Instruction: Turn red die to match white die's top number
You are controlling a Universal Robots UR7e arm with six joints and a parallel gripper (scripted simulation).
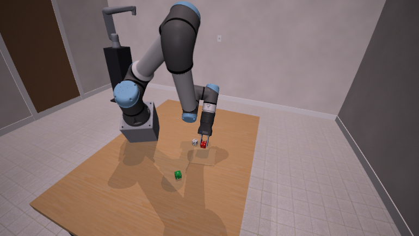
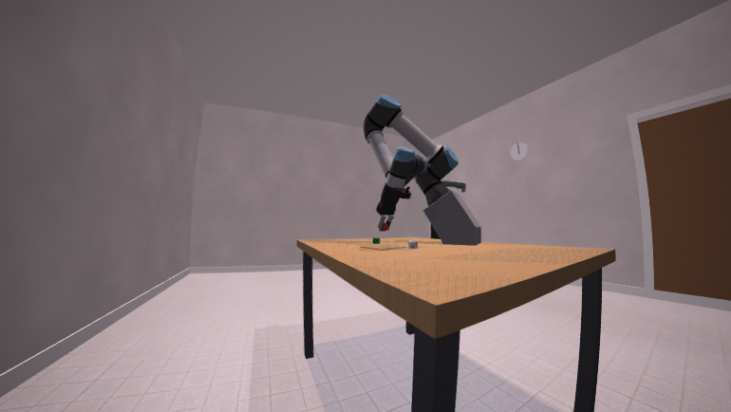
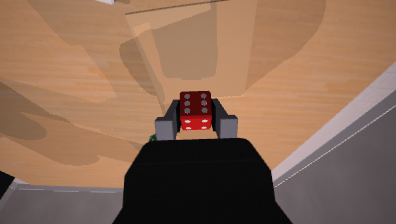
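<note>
My gripper is now 10 mm to the left of the red die and 10 mm above it. From my hand the other things lie so: white die: 90 mm behind, 80 mm to the left, 80 mm below; then green die: 200 mm to the right, 80 mm below, 60 mm behind; then tan mat: 100 mm below, 10 mm to the right.
</note>
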